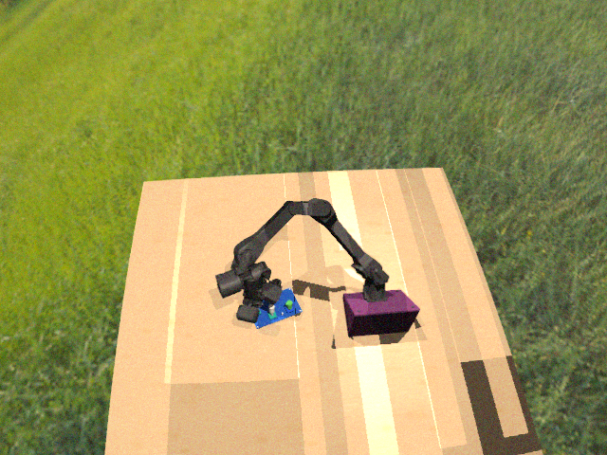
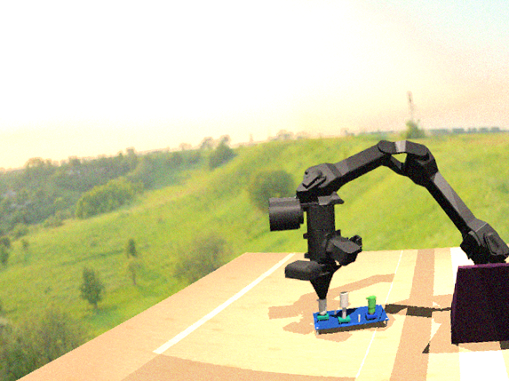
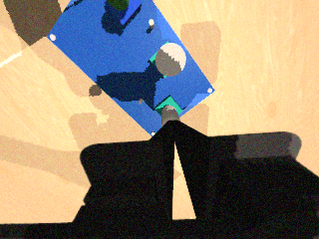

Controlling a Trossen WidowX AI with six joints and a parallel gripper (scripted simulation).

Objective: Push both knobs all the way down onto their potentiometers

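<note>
Now: gripper tip 10 mm above the grey knob. Round my gripper tip: green knob (110 mm behind, 10 mm below).
</note>
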